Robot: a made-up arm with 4 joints. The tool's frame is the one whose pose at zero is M. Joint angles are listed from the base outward.
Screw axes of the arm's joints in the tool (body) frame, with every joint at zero. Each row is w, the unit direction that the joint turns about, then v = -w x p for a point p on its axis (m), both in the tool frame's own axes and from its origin. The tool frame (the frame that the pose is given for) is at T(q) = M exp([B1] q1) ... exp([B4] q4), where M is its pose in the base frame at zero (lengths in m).
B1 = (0, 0, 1, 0.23, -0.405, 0)
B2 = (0, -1, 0, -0.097, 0, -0.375)
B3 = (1, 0, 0, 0, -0.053, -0.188)
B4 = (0, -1, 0, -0.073, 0, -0.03)
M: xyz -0.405 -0.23 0.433 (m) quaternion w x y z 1 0 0 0
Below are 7 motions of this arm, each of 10 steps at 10 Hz.
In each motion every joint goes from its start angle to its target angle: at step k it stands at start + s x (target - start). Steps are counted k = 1, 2, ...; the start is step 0. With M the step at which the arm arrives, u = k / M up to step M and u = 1 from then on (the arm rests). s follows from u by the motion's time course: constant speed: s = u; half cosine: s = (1 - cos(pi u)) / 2; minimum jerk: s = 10 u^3 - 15 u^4 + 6 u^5.
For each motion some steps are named. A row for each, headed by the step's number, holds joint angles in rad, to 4 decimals.
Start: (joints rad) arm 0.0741 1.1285 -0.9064 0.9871
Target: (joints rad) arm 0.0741 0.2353 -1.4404 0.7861
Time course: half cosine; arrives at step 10
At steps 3, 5, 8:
3: 0.0741 0.9444 -1.0165 0.9457
5: 0.0741 0.6819 -1.1734 0.8866
8: 0.0741 0.3206 -1.3894 0.8053

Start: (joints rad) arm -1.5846 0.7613 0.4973 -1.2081
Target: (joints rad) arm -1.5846 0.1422 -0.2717 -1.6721
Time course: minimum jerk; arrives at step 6
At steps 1, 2, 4, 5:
1: -1.5846 0.7393 0.4700 -1.2246
2: -1.5846 0.6314 0.3359 -1.3055
4: -1.5846 0.2721 -0.1103 -1.5747
5: -1.5846 0.1642 -0.2444 -1.6556

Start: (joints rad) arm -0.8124 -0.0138 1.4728 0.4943
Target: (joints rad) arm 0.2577 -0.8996 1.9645 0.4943
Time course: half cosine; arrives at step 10
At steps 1, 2, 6, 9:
1: -0.7862 -0.0355 1.4848 0.4943
2: -0.7102 -0.0984 1.5198 0.4943
6: -0.1120 -0.5936 1.7946 0.4943
9: 0.2315 -0.8779 1.9525 0.4943

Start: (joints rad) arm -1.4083 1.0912 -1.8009 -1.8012
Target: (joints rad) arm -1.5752 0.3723 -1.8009 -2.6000
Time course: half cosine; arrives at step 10
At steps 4, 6, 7, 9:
4: -1.4660 0.8428 -1.8009 -2.0772
6: -1.5175 0.6207 -1.8009 -2.3240
7: -1.5408 0.5205 -1.8009 -2.4354
9: -1.5711 0.3899 -1.8009 -2.5805

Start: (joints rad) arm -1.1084 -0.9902 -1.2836 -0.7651
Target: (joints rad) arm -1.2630 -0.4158 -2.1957 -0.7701
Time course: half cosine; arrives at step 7
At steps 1, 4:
1: -1.1161 -0.9618 -1.3288 -0.7653
4: -1.2029 -0.6391 -1.8411 -0.7682

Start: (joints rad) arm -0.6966 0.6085 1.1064 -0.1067
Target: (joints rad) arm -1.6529 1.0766 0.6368 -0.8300
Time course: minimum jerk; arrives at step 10
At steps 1, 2, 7, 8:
1: -0.7048 0.6125 1.1024 -0.1129
2: -0.7520 0.6356 1.0792 -0.1486
7: -1.4969 1.0003 0.7134 -0.7120
8: -1.5975 1.0495 0.6640 -0.7881

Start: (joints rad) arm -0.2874 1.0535 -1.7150 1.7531
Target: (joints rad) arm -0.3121 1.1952 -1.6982 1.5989
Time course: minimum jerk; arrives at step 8
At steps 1, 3, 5, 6, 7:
1: -0.2878 1.0558 -1.7147 1.7506
3: -0.2942 1.0925 -1.7104 1.7107
5: -0.3053 1.1562 -1.7028 1.6413
6: -0.3095 1.1805 -1.6999 1.6149
7: -0.3117 1.1929 -1.6985 1.6014

